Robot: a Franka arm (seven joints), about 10 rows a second.
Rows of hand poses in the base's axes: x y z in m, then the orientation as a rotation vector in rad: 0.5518 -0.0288 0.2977 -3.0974 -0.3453 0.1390; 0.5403 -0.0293 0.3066 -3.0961 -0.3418 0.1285; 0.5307 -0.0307 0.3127 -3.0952 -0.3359 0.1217; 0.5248 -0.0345 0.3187 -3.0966 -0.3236 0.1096; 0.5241 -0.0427 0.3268 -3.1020 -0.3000 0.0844; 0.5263 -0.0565 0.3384 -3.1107 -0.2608 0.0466; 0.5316 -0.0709 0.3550 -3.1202 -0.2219 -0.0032; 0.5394 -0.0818 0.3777 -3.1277 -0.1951 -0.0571; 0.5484 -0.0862 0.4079 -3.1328 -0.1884 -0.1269; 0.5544 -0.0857 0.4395 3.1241 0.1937 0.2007; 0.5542 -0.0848 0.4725 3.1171 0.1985 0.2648; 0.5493 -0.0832 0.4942 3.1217 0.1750 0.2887; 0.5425 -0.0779 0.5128 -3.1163 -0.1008 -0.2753; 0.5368 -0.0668 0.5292 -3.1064 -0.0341 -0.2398; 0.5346 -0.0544 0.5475 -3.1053 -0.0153 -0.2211; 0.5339 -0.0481 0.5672 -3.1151 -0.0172 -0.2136; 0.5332 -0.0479 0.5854 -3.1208 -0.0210 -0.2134; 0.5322 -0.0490 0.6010 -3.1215 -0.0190 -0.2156; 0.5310 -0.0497 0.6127 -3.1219 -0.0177 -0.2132
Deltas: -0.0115 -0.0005 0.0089 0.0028 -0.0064 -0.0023; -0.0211 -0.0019 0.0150 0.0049 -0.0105 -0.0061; -0.0270 -0.0057 0.0210 0.0057 -0.0181 -0.0142; -0.0277 -0.0139 0.0291 0.0046 -0.0344 -0.0297; -0.0255 -0.0277 0.0407 0.0018 -0.0588 -0.0552; -0.0202 -0.0421 0.0573 -0.0019 -0.0910 -0.0806; -0.0124 -0.0530 0.0800 -0.0050 -0.1258 -0.0981; -0.0034 -0.0574 0.1102 -0.0070 -0.1706 -0.1028; 0.0026 -0.0569 0.1418 -0.0072 -0.2182 -0.0993; 0.0024 -0.0560 0.1748 -0.0044 -0.2593 -0.0962; -0.0025 -0.0544 0.1965 0.0019 -0.2736 -0.1118; -0.0093 -0.0491 0.2151 0.0120 -0.2638 -0.1595; -0.0150 -0.0380 0.2315 0.0218 -0.2400 -0.2026; -0.0172 -0.0256 0.2498 0.0226 -0.2278 -0.2147; -0.0179 -0.0193 0.2695 0.0128 -0.2236 -0.2131; -0.0186 -0.0191 0.2877 0.0072 -0.2239 -0.2104; -0.0196 -0.0202 0.3033 0.0065 -0.2253 -0.2117; -0.0208 -0.0209 0.3150 0.0060 -0.2238 -0.2125
